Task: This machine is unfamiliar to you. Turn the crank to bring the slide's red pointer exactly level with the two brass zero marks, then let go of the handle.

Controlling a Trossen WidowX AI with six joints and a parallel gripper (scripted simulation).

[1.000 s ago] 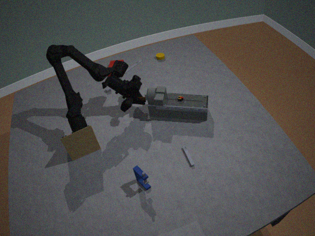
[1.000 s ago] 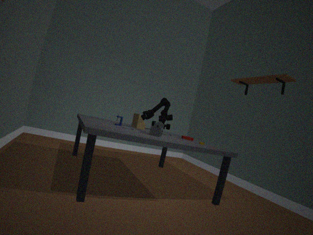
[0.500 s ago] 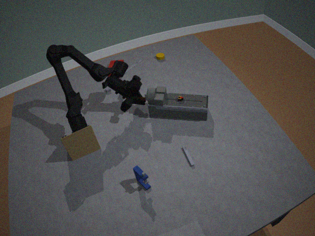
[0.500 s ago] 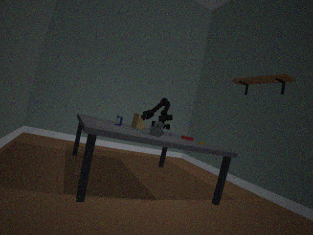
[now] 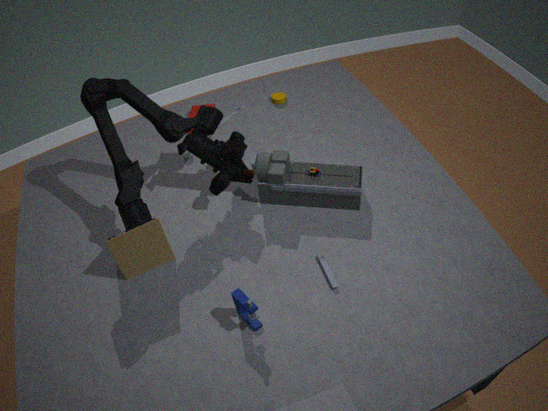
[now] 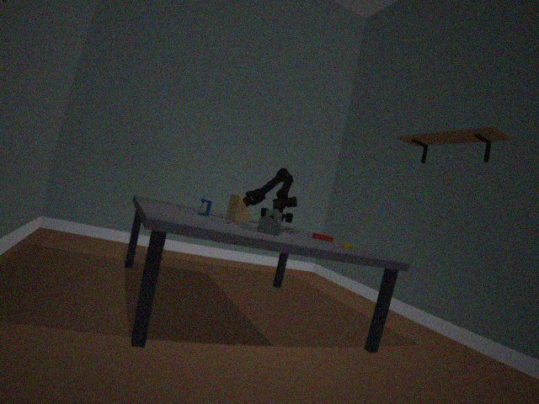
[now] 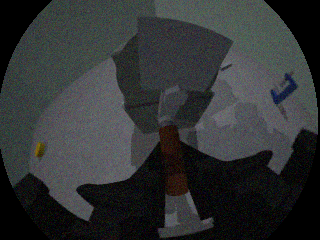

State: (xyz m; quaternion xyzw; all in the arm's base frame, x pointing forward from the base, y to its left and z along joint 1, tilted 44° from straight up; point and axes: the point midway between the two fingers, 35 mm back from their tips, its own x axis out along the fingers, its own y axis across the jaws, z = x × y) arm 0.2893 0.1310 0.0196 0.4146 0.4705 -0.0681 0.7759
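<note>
My gripper tip is 3 cm below the brown crank handle, 2 cm past it and 1 cm to the right of it. From my gripper tip the other things lie so: grey bar: 33 cm to the right, 6 cm ahead, 3 cm below; then red pointer: 14 cm ahead, 9 cm to the right, 5 cm above; then small grey block: 22 cm to the left, 14 cm behind, 3 cm below.
</note>
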